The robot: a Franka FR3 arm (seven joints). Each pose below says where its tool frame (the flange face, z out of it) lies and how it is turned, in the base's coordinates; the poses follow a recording.
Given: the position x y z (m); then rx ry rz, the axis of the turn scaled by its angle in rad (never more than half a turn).
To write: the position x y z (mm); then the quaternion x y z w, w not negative. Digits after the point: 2 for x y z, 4 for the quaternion.
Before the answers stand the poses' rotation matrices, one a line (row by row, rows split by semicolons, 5 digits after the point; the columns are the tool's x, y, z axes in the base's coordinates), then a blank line. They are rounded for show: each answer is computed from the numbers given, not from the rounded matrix.
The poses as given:
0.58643, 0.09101, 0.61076, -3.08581, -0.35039, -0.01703
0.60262, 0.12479, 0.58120, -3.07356, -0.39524, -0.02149
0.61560, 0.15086, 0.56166, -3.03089, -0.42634, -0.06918
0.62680, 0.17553, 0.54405, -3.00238, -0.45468, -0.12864
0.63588, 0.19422, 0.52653, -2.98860, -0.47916, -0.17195
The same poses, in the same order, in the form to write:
0.97449 0.22432 0.00684; 0.22393 -0.97391 0.03691; 0.01494 -0.03443 -0.99930
0.96739 0.25317 0.00831; 0.25258 -0.96657 0.04406; 0.01919 -0.04052 -0.99899
0.96026 0.27710 0.03353; 0.27348 -0.95807 0.08548; 0.05581 -0.07291 -0.99578
0.95178 0.29911 0.06813; 0.29047 -0.95013 0.11347; 0.09867 -0.08821 -0.99120
0.94378 0.31690 0.09415; 0.30445 -0.94415 0.12604; 0.12883 -0.09029 -0.98755

586.43, 91.01, 610.76, -0.9934, -0.1128, -0.0055, 0.0180
602.62, 124.79, 581.20, -0.9916, -0.1275, -0.0069, 0.0213
615.60, 150.86, 561.66, -0.9892, -0.1391, -0.0226, 0.0400
626.80, 175.53, 544.05, -0.9865, -0.1494, -0.0423, 0.0511
635.88, 194.22, 526.53, -0.9843, -0.1578, -0.0566, 0.0549

